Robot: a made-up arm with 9 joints. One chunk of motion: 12 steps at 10 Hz.
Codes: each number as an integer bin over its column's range. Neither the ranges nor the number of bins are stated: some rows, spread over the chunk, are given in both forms.
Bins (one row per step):
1: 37 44 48 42 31 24 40 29 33
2: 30 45 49 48 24 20 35 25 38
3: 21 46 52 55 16 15 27 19 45
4: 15 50 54 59 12 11 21 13 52
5: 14 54 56 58 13 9 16 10 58
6: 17 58 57 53 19 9 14 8 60
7: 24 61 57 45 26 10 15 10 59
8: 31 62 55 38 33 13 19 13 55
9: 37 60 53 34 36 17 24 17 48
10: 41 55 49 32 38 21 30 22 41
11: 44 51 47 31 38 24 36 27 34
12: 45 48 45 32 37 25 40 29 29
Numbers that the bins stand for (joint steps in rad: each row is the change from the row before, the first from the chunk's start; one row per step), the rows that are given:
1: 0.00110 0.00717 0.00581 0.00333 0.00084 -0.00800 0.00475 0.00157 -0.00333
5: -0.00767 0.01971 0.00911 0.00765 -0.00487 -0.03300 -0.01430 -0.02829 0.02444
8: -0.00119 0.02975 0.00870 0.00225 0.00148 -0.02633 -0.01192 -0.02357 0.02111
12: 0.00414 0.01219 0.00457 0.00063 0.00275 -0.00633 0.00475 0.00157 -0.00778
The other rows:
2: -0.00157 0.00843 0.00622 0.00495 -0.00138 -0.01467 0.00078 -0.00471 0.00222
3: -0.00500 0.00968 0.00746 0.00684 -0.00392 -0.02300 -0.00557 -0.01414 0.01000
4: -0.00729 0.01470 0.00829 0.00792 -0.00519 -0.02967 -0.01033 -0.02357 0.01778
6: -0.00652 0.02473 0.00952 0.00630 -0.00297 -0.03300 -0.01589 -0.03143 0.02667
7: -0.00386 0.02849 0.00952 0.00414 -0.00075 -0.03133 -0.01510 -0.02829 0.02556
9: 0.00110 0.02724 0.00787 0.00117 0.00243 -0.01967 -0.00795 -0.01729 0.01333
10: 0.00262 0.02097 0.00622 0.00063 0.00306 -0.01300 -0.00319 -0.00943 0.00556
11: 0.00376 0.01595 0.00540 0.00037 0.00306 -0.00800 0.00157 -0.00157 -0.00222

